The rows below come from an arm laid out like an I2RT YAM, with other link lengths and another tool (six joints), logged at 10 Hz.
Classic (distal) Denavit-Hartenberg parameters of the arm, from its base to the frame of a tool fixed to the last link. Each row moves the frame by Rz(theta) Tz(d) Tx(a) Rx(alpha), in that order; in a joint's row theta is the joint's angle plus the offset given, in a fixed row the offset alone. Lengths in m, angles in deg.
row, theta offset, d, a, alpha
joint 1, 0, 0.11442, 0.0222, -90
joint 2, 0, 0, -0.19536, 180
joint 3, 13.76, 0, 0.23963, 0
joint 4, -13.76, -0.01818, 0.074, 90
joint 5, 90, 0.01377, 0, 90
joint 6, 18.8, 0.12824, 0.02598, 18.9
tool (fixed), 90, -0.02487, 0, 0
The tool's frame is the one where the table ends.
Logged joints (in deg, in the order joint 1, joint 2, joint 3, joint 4, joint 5, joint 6), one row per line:
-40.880, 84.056, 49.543, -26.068, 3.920, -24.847
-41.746, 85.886, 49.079, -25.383, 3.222, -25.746
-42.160, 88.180, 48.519, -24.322, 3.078, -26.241
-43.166, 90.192, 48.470, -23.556, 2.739, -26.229
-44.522, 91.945, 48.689, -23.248, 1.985, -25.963
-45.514, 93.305, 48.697, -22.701, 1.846, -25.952
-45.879, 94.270, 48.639, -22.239, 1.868, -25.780
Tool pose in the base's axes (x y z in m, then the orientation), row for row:
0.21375, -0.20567, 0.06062, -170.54, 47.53, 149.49
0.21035, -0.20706, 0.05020, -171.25, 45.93, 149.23
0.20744, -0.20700, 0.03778, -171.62, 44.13, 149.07
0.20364, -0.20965, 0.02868, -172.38, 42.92, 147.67
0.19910, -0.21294, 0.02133, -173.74, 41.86, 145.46
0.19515, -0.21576, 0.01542, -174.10, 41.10, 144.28
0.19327, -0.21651, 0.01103, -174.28, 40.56, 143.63
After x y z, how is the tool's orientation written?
As angles about the fixed x, y, z axes (roll, pitch, yaw), in degrees.
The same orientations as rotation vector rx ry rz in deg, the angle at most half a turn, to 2 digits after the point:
40.04, 128.21, -26.27
40.28, 129.79, -25.29
40.64, 131.56, -24.59
42.17, 132.42, -24.09
44.38, 132.89, -23.22
45.80, 133.28, -23.11
46.64, 133.60, -23.03

